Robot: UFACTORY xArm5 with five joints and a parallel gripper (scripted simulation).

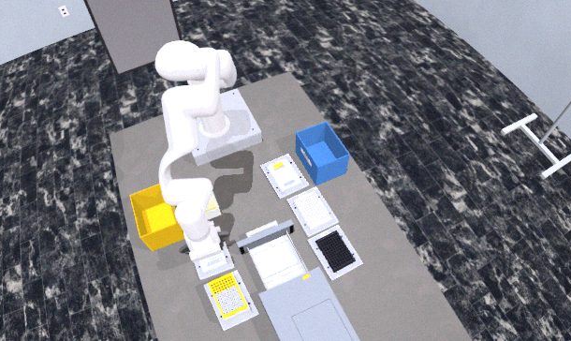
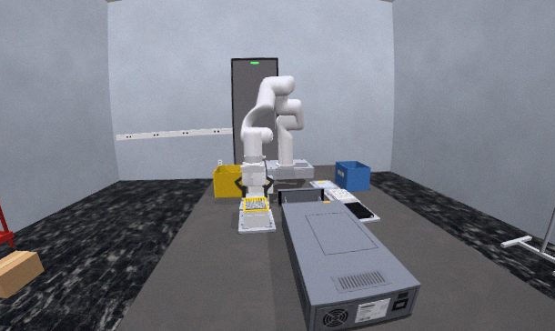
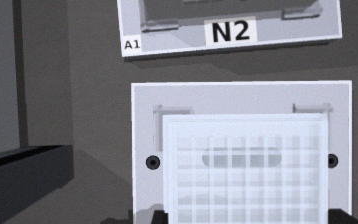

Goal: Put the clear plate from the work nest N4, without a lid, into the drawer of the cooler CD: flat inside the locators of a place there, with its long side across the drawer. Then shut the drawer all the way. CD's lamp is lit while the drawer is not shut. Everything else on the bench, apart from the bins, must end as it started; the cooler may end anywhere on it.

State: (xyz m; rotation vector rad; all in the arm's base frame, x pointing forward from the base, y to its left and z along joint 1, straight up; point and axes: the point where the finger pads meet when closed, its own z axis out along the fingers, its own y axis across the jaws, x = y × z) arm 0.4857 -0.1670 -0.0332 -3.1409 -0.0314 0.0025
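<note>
The clear plate is 10 mm below my hand. From my hand the other things lie so: yellow bin (170 mm behind, 140 mm to the right, 10 mm above); work nest N4 (30 mm below); yellow-framed rack (170 mm ahead, 10 mm to the left, 20 mm above).
</note>
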